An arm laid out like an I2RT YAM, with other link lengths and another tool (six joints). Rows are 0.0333 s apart.
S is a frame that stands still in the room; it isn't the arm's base.
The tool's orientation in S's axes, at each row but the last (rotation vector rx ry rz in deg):
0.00, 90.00, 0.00
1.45, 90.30, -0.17
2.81, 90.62, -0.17
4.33, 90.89, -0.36
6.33, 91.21, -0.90
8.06, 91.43, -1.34
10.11, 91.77, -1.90
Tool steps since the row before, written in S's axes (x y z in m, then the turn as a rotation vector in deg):
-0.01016, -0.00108, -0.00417, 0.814, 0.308, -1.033
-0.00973, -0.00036, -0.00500, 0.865, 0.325, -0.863
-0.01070, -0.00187, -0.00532, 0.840, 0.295, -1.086
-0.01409, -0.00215, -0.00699, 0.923, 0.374, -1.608
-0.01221, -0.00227, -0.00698, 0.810, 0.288, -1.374
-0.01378, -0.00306, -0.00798, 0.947, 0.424, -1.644
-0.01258, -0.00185, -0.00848, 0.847, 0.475, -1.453
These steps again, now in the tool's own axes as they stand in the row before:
0.00417, -0.00108, -0.01016, 1.033, 0.308, 0.814
0.00504, -0.00061, -0.00969, 0.863, 0.328, 0.864
0.00538, -0.00238, -0.01057, 1.085, 0.291, 0.842
0.00710, -0.00319, -0.01384, 1.609, 0.351, 0.930
0.00707, -0.00366, -0.01181, 1.372, 0.271, 0.819
0.00805, -0.00506, -0.01314, 1.649, 0.400, 0.949
0.00863, -0.00426, -0.01188, 1.466, 0.454, 0.836

